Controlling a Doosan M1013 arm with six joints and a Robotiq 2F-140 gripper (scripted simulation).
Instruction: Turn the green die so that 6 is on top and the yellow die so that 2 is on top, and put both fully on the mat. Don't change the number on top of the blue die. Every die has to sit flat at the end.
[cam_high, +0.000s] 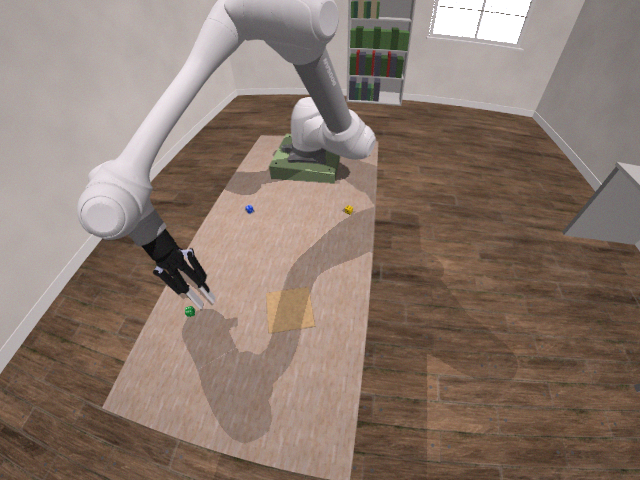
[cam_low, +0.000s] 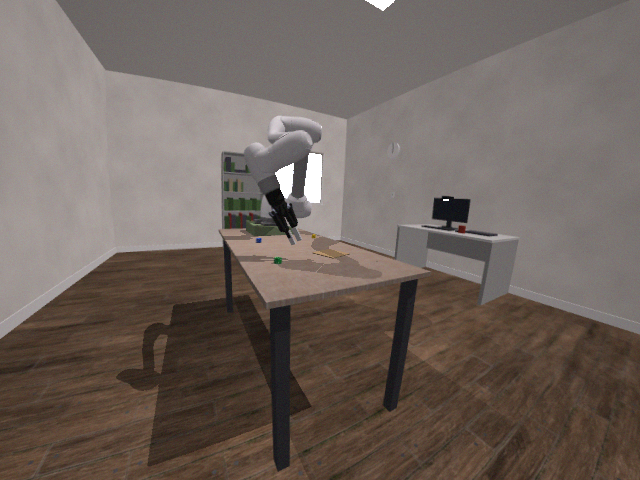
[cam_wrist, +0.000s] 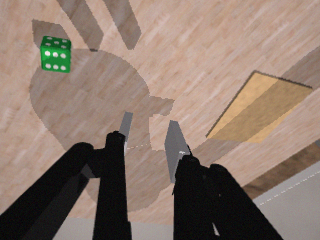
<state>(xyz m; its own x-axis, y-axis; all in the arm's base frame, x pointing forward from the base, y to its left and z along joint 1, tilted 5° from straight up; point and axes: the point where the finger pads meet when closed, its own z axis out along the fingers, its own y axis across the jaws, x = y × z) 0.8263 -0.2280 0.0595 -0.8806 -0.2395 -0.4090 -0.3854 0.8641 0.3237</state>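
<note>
The green die lies 10 mm ahead of my hand, 80 mm to the right of it and 100 mm below it. From my hand the other things lie so: tan mat 30 mm behind, 240 mm to the left, 110 mm below; blue die 470 mm behind, 10 mm to the left, 100 mm below; yellow die 480 mm behind, 420 mm to the left, 100 mm below.
</note>
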